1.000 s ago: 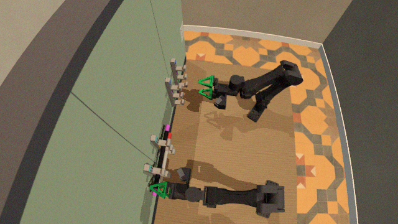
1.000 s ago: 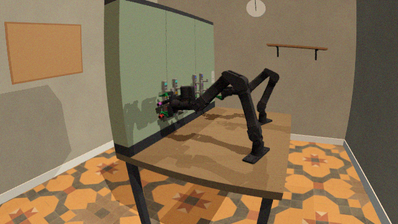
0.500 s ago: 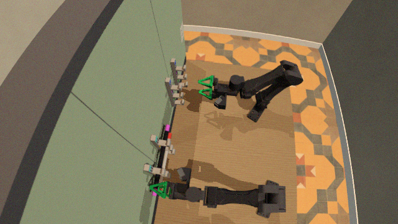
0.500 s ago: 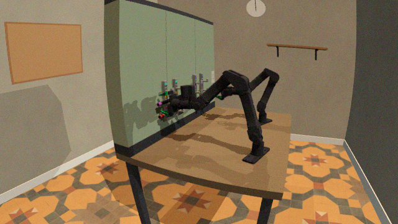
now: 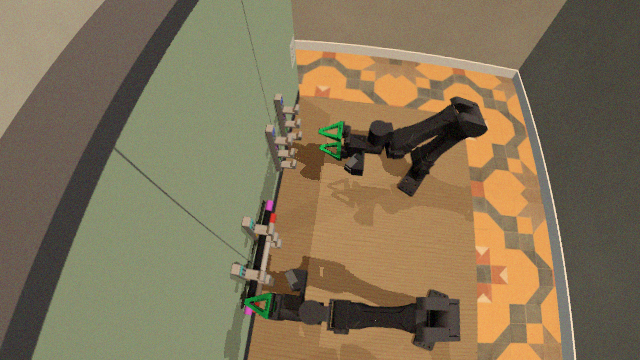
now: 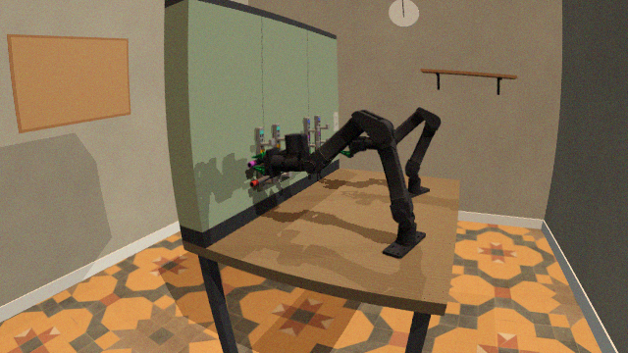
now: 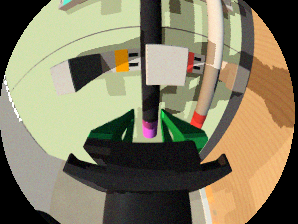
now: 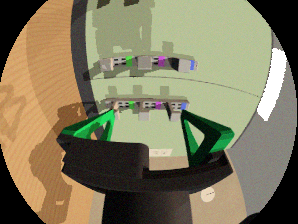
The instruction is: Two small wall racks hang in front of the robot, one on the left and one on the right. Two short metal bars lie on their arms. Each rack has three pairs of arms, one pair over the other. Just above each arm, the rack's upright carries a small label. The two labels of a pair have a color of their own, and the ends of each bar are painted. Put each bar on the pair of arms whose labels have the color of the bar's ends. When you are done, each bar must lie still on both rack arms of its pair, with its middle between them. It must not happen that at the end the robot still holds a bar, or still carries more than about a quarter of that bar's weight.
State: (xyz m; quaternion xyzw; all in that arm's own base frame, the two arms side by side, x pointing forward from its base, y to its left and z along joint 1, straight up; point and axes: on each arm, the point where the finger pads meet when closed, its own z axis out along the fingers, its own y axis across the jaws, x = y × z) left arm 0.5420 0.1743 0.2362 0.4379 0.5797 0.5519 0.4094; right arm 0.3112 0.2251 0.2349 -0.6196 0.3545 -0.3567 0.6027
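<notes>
Right now my left hand is 130 mm to the left of the bar and 20 mm past it. Round my left hand: green wall panel 320 mm to the right, 190 mm above, 60 mm ahead.
</notes>
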